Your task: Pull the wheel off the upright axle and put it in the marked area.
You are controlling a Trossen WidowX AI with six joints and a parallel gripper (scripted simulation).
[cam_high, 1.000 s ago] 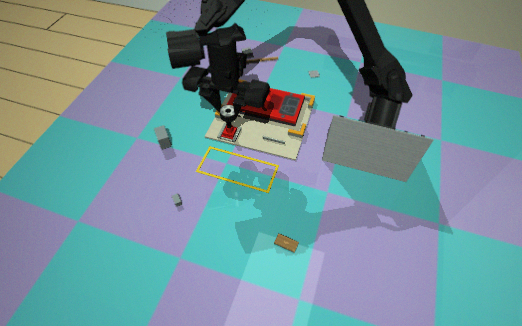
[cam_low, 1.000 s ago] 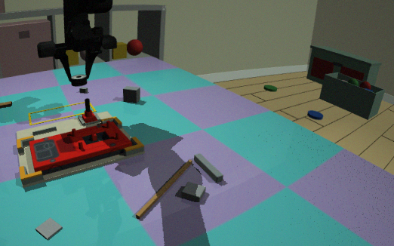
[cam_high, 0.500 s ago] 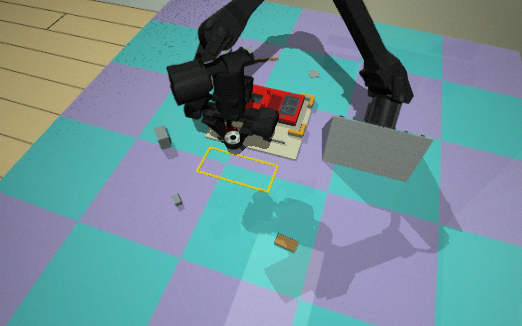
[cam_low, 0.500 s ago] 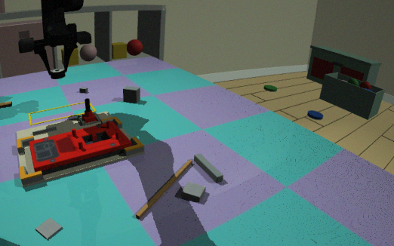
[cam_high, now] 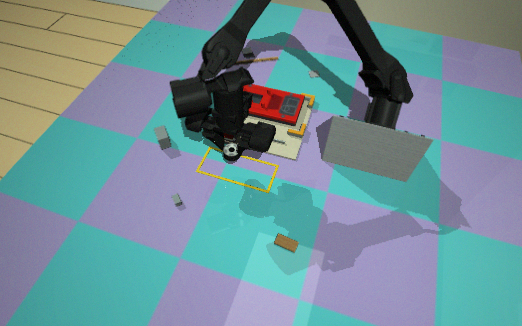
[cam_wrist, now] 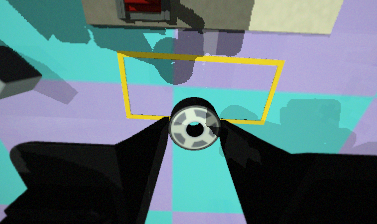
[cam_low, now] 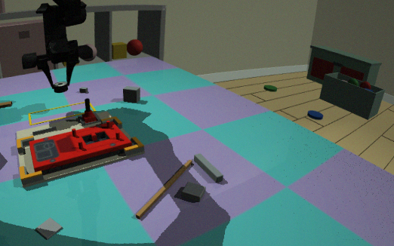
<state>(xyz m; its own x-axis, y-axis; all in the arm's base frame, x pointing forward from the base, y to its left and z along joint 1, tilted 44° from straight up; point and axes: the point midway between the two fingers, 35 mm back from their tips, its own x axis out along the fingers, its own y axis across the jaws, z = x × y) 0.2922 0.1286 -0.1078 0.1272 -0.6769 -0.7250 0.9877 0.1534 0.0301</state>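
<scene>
Right now my gripper tip is right at the wheel. Also, from my gripper tip: wooden stick (40 cm to the right, 14 cm ahead, 7 cm below).
</scene>
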